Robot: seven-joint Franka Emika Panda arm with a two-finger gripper.
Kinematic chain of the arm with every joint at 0, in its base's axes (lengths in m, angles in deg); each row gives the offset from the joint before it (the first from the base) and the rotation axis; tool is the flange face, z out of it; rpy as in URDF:
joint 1: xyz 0 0 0.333 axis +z
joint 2: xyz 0 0 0 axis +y
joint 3: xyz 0 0 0.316 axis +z
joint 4: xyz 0.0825 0 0 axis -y
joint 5: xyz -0.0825 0 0.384 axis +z
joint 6: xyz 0 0 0 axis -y
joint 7: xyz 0.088 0 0 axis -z
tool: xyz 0 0 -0.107 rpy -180 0 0
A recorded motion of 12 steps. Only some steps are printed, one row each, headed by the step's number.
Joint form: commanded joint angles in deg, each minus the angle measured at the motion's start. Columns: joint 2, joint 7, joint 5, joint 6, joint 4, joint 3, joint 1.
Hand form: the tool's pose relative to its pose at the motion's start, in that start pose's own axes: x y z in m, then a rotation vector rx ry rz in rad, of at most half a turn. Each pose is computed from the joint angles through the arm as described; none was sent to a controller.
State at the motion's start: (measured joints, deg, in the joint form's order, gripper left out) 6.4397 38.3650 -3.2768 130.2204 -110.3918 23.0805 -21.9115
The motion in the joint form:
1: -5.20 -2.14 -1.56 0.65 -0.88 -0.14 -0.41
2: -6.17 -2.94 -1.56 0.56 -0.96 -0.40 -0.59
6: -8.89 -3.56 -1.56 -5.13 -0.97 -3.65 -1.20
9: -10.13 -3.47 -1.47 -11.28 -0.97 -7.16 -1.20
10: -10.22 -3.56 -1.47 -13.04 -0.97 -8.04 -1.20
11: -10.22 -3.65 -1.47 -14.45 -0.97 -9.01 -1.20
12: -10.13 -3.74 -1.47 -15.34 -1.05 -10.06 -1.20
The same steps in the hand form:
1: -0.0019 0.0025 -0.0460 -0.0005 0.0984 -0.0542
2: -0.0007 0.0058 -0.0549 -0.0012 0.1136 -0.0622
6: 0.0103 0.0433 -0.0731 -0.0652 0.0873 -0.0068
9: 0.0173 0.0801 -0.0776 -0.1291 0.0242 0.0608
10: 0.0185 0.0898 -0.0765 -0.1474 0.0008 0.0763
11: 0.0206 0.0999 -0.0752 -0.1627 -0.0190 0.0930
12: 0.0235 0.1104 -0.0731 -0.1740 -0.0341 0.1106

